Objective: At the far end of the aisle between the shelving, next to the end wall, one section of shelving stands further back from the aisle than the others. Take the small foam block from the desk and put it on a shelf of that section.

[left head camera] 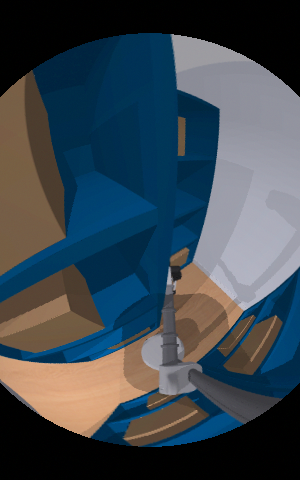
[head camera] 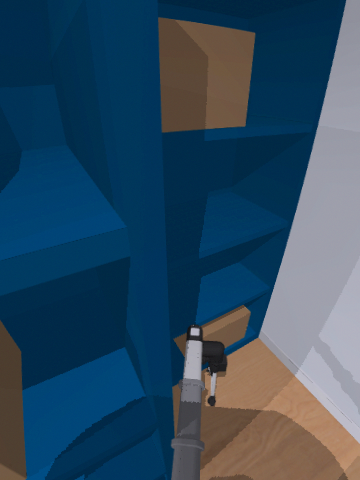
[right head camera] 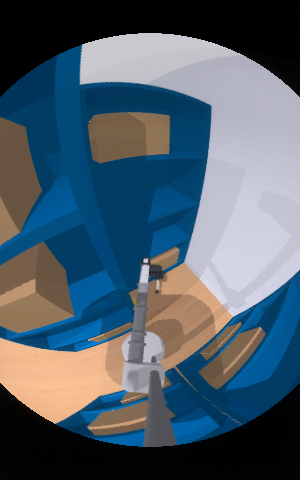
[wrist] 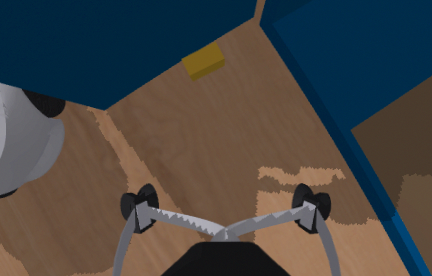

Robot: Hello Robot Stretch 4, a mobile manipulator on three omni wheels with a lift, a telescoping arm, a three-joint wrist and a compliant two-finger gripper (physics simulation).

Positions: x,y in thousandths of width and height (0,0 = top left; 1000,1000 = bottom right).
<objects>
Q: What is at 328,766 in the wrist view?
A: My gripper.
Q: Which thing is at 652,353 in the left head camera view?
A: A set-back blue shelving section.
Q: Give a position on a set-back blue shelving section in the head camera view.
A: At 640,405
</objects>
